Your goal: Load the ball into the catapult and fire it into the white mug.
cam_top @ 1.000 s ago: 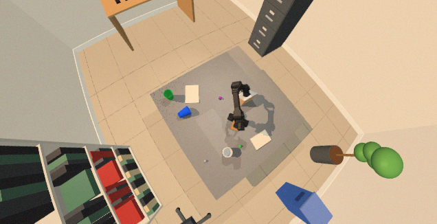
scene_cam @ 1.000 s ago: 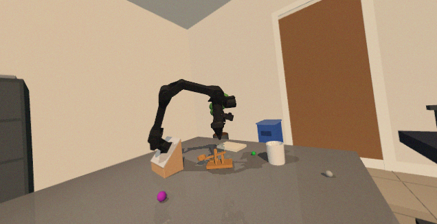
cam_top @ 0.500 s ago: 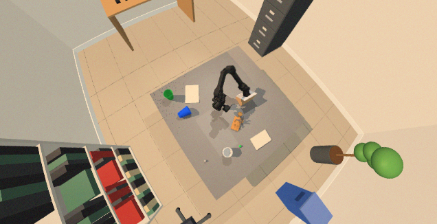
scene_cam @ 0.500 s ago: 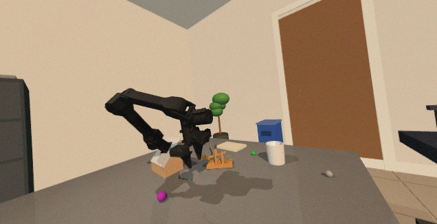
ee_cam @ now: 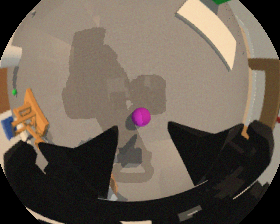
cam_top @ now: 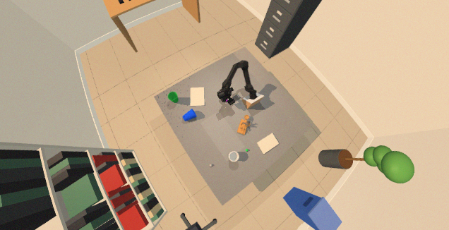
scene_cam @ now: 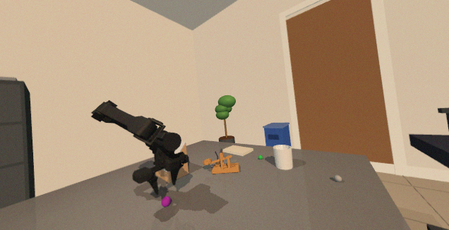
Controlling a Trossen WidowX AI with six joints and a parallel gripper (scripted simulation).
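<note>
Right now the magenta ball is 4 cm below my gripper tip. Also, from my gripper tip: green cup: 43 cm ahead, 34 cm to the right, 3 cm below; small green ball: 16 cm ahead, 53 cm to the left, 5 cm below; white mug: 30 cm ahead, 48 cm to the left, 3 cm below.
</note>
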